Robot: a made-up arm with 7 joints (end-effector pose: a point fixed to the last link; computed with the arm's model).
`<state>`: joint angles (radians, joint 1 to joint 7).
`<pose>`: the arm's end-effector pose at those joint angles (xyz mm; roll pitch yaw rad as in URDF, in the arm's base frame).
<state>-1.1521 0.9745 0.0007 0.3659 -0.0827 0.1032 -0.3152</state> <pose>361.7 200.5 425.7 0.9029 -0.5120 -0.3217</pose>
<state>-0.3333 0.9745 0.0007 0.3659 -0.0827 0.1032 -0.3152</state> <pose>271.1 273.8 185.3 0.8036 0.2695 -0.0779</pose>
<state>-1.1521 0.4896 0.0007 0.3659 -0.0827 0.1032 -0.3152</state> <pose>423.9 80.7 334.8 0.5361 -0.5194 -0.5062</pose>
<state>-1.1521 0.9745 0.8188 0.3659 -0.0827 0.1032 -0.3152</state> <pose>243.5 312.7 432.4 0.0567 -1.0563 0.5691</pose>
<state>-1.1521 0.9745 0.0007 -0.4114 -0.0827 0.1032 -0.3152</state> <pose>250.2 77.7 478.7 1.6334 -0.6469 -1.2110</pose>
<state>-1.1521 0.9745 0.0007 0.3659 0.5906 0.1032 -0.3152</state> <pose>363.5 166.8 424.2 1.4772 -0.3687 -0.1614</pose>
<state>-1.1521 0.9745 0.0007 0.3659 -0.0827 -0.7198 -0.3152</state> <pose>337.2 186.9 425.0 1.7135 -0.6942 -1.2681</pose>
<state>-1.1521 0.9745 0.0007 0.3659 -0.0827 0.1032 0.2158</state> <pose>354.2 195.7 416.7 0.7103 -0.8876 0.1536</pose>
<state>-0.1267 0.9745 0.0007 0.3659 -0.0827 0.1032 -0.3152</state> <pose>218.8 289.3 142.7 0.8083 0.4686 -0.0209</pose>
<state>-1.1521 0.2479 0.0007 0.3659 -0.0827 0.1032 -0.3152</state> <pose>432.9 6.2 302.4 0.3532 -0.5448 -0.5949</pose>
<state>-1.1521 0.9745 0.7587 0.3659 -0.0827 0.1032 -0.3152</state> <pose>252.9 305.7 436.3 0.1662 -1.0386 0.4566</pose>
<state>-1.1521 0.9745 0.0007 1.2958 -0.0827 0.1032 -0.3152</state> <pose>352.0 333.4 268.6 0.4919 0.1130 0.3424</pose>
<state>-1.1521 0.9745 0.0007 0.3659 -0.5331 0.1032 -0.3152</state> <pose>367.9 220.6 416.8 0.5006 -0.6432 -0.3709</pose>
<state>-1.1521 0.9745 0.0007 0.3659 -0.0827 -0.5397 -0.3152</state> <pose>342.9 188.8 426.8 1.5169 -0.7106 -1.0425</pose>
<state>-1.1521 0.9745 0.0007 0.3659 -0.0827 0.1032 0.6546</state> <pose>352.3 189.2 408.8 0.2111 -1.0819 0.8609</pose>
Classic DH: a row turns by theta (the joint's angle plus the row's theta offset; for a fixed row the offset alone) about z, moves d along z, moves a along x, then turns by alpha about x. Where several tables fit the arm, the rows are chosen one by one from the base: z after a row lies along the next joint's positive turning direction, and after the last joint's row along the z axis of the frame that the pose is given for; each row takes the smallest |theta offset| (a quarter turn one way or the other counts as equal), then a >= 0, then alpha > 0; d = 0 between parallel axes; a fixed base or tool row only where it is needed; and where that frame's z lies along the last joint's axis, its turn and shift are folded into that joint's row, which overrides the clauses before.
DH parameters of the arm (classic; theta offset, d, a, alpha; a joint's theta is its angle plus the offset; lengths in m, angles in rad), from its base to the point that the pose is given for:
base (fixed): -0.071 0.348 0.0113 -1.3004
joint 1: -1.3111 -0.0125 -0.0238 -1.5708
joint 2: 1.2915 0.0215 -0.0025 1.5708
joint 3: -1.5708 -0.2455 0.011 1.5708
joint 4: -1.5708 -0.002 0.0313 1.5708
joint 5: 0 0.1973 -0.0128 -1.5708
joint 6: -1.5708 0.0201 0.0346 1.5708
joint 7: -1.4702 -0.0214 -0.0223 0.2277
tool (fixed): 1.496 0.0392 0 0

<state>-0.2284 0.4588 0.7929 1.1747 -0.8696 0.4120 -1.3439</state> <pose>41.8 251.6 -108.0 -1.2574 -0.0902 0.1457</pose>
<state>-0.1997 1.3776 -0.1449 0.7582 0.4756 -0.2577 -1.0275</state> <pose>225.2 365.0 223.8 2.3349 1.3816 0.9957</pose>
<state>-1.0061 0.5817 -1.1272 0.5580 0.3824 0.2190 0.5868</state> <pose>369.2 -11.8 121.4 1.6134 -0.1458 -0.6071</pose>
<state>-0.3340 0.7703 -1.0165 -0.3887 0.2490 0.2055 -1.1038</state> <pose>190.4 -38.0 106.8 -0.0316 0.5937 -2.2165</pose>
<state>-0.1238 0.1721 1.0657 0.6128 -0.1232 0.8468 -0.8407</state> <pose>28.2 220.0 -70.3 -1.0497 0.7322 0.0161</pose>
